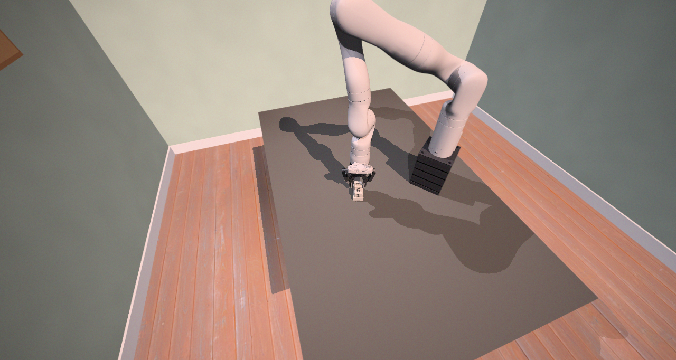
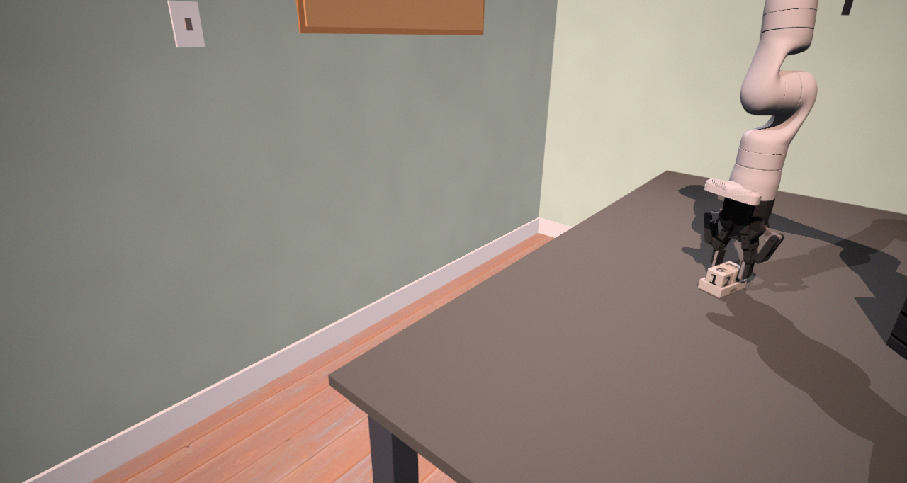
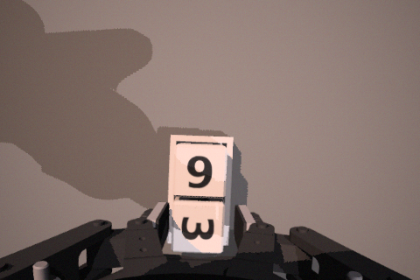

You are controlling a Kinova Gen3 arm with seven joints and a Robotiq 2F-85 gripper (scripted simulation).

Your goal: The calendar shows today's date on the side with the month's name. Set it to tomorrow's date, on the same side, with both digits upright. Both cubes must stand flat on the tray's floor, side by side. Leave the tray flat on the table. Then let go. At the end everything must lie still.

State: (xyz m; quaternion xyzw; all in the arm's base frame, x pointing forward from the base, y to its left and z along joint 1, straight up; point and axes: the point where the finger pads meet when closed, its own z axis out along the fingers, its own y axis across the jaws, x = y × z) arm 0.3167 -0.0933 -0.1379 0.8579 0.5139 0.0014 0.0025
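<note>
Right now the cube is 2 cm below my hand. From my hand the other things lie so: pale tray (3 cm below, 2 cm to the left).
</note>
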